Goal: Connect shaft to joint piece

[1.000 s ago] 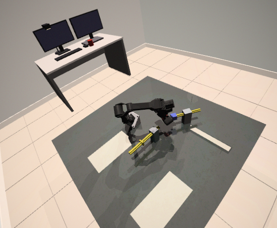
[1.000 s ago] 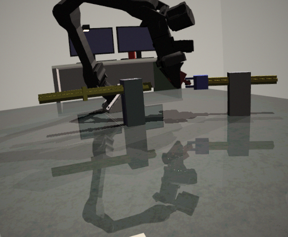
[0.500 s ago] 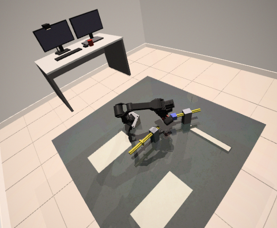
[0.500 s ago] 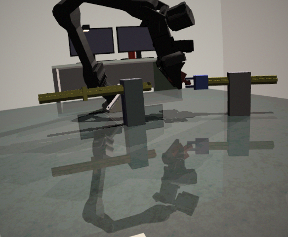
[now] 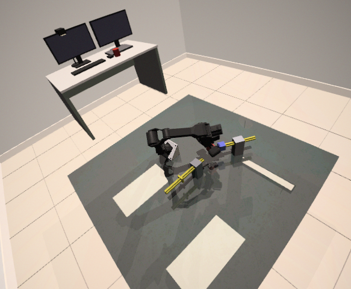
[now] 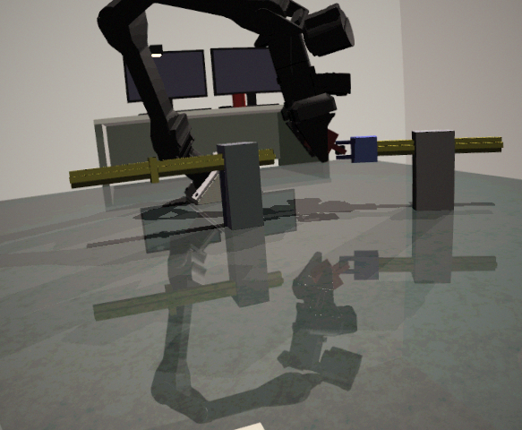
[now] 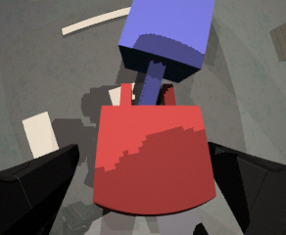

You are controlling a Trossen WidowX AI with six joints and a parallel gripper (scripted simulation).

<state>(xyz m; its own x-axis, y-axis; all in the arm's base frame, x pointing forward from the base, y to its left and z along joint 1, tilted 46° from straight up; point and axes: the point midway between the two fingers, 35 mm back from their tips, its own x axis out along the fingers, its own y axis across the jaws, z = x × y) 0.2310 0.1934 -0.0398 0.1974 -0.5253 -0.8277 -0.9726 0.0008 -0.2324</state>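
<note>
My gripper tip is now 30 mm below the red joint piece and 10 mm to the right of it.
</note>
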